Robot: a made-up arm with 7 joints. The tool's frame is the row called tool. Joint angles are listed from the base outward.
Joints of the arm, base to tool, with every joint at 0 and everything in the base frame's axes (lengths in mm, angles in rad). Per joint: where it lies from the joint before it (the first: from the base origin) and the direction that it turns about. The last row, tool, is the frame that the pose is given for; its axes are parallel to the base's.
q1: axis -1 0 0 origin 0.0 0.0 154.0
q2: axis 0 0 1 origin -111.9 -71.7 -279.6
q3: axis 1 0 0 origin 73.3 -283.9 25.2
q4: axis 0 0 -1 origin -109.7 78.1 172.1
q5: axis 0 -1 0 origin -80.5 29.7 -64.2
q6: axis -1 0 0 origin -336.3 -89.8 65.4
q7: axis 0 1 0 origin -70.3 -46.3 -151.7
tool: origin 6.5 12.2 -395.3
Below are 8 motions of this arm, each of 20 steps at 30 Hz.
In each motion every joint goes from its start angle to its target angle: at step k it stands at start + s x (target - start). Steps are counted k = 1, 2, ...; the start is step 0. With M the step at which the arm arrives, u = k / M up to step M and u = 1 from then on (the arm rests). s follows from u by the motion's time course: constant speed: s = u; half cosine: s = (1 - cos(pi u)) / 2; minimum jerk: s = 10 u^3 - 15 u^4 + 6 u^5.
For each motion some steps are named. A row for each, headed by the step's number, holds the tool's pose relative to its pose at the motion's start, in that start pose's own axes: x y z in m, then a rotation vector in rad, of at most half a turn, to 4 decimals.
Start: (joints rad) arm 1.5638 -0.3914 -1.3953 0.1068 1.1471 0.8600 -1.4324
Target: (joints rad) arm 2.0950 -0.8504 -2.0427 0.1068 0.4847 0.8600 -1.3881
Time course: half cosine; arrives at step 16
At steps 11, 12, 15, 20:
11: 0.0443 -0.0721 -0.0434 0.8268 0.0964 0.8669
12: 0.0508 -0.0731 -0.0470 0.8904 0.1195 0.9653
15: 0.0628 -0.0722 -0.0528 0.9961 0.1667 1.1481
20: 0.0636 -0.0720 -0.0531 1.0031 0.1702 1.1612

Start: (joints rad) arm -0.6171 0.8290 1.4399 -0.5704 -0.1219 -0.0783 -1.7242
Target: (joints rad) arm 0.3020 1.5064 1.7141 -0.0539 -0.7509 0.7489 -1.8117
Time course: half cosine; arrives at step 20
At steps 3, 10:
3: 0.0165 0.0119 -0.0091 -0.0582 0.0707 0.0399
10: 0.1201 0.0988 -0.1141 -0.4620 0.7059 0.2495

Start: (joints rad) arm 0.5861 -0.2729 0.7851 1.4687 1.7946 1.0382 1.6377
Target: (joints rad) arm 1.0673 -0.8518 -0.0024 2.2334 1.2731 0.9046 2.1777
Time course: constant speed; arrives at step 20
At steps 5, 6, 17, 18, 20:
5: -0.0598 0.0903 -0.0071 0.2280 0.1041 -0.2290
6: -0.0749 0.1169 -0.0068 0.2808 0.1345 -0.2709
17: -0.2277 0.5477 0.1839 1.0060 0.6315 -0.5552
18: -0.2360 0.5882 0.2259 1.0834 0.6871 -0.5594
20: -0.2483 0.6616 0.3231 1.2428 0.8005 -0.5545

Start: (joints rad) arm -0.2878 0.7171 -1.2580 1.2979 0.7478 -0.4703 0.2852
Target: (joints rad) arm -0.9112 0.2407 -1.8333 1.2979 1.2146 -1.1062 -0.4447
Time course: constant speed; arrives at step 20
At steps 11, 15, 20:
11: 0.1918 0.1275 0.0594 0.0162 -0.5589 0.1575
15: 0.2286 0.1886 0.1173 0.0623 -0.6968 0.2528
20: 0.2500 0.2815 0.2036 0.1728 -0.8199 0.3713

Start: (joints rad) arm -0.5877 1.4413 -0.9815 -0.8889 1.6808 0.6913 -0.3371
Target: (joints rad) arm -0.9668 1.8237 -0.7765 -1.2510 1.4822 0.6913 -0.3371
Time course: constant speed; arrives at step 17
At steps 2, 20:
2: 0.0042 0.0141 -0.0390 0.0317 -0.0469 -0.0135
20: 0.1240 0.0898 -0.3059 0.3366 -0.4107 0.0449

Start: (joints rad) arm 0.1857 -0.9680 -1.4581 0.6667 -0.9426 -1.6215 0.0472
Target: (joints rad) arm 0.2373 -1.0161 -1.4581 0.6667 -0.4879 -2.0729 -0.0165
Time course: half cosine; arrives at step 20
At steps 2, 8, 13, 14, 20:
2: 0.0010 0.0017 -0.0008 0.0108 -0.0026 0.0113
8: 0.0067 0.0245 -0.0054 0.1515 -0.0260 0.1591
13: -0.0053 0.0463 0.0025 0.3166 -0.0264 0.3313
14: -0.0093 0.0489 0.0053 0.3451 -0.0234 0.3609
20: -0.0249 0.0541 0.0164 0.4319 -0.0080 0.4507

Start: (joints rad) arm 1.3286 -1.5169 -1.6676 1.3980 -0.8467 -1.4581 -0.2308
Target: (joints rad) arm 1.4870 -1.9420 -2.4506 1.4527 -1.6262 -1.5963 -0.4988
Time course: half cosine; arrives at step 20
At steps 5, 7, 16, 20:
5: 0.0508 -0.0188 -0.0328 -0.0190 -0.1165 -0.0153
7: 0.0976 -0.0347 -0.0550 -0.0337 -0.2170 -0.0279
16: 0.3454 -0.1032 -0.0746 -0.0870 -0.7085 -0.0801
20: 0.3811 -0.1109 -0.0646 -0.0931 -0.7803 -0.0862

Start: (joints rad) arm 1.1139 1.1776 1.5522 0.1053 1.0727 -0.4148 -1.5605
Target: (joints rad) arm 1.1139 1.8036 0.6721 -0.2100 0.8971 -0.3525 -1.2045
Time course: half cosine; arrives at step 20
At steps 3, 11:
3: -0.0187 -0.0015 -0.0038 0.0333 0.0765 0.0123
11: -0.1754 -0.0412 0.0281 0.3582 0.8381 0.1076

